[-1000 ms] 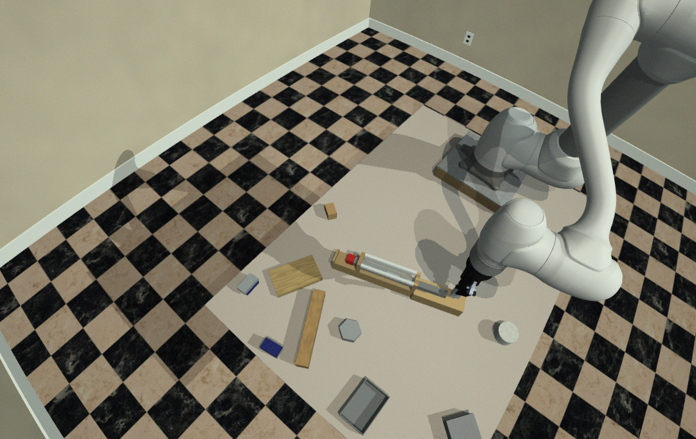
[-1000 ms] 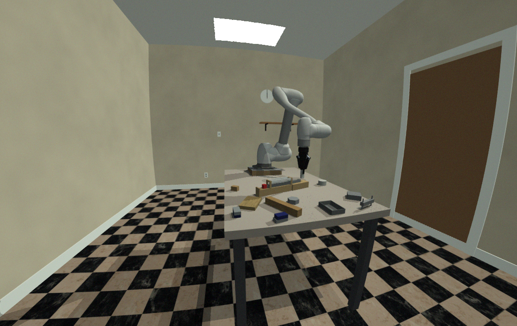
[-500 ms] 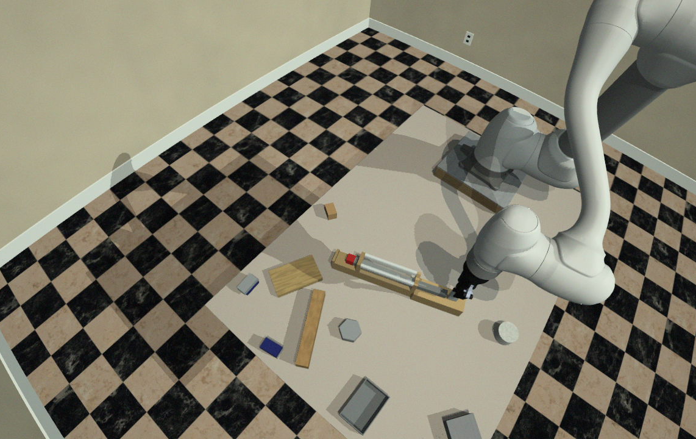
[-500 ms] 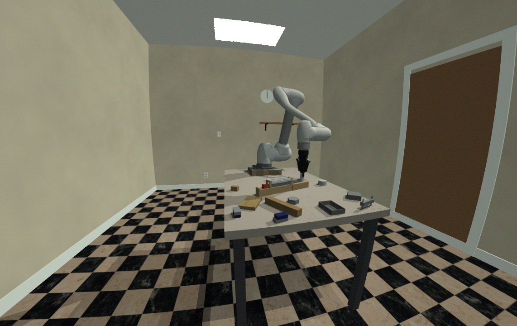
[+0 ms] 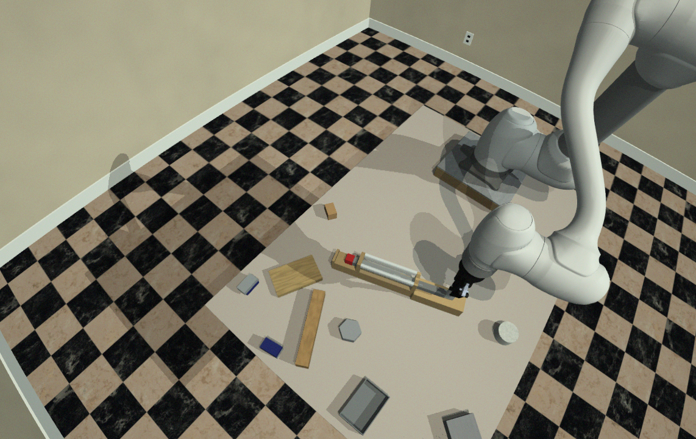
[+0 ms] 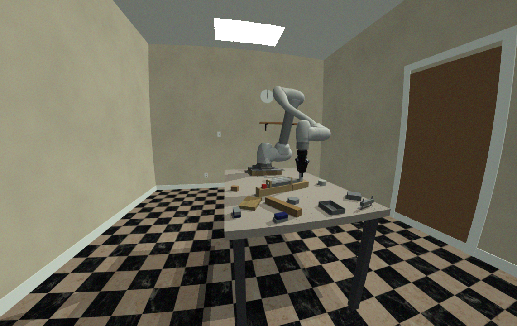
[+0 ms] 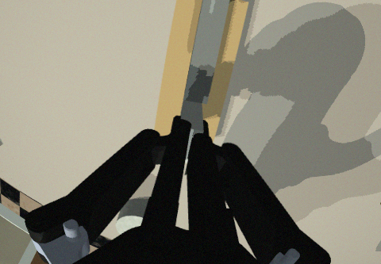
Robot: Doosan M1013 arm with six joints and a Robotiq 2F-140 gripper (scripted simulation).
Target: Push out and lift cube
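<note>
The red cube is 12 cm ahead of my hand, 30 cm to the right of it and 2 cm below it. Also, from my hand: pale round disc: 4 cm behind, 21 cm to the left, 6 cm below; grey block: 28 cm ahead, 25 cm to the left, 7 cm below; raised frame: 7 cm ahead, 19 cm to the right, 3 cm below.
</note>
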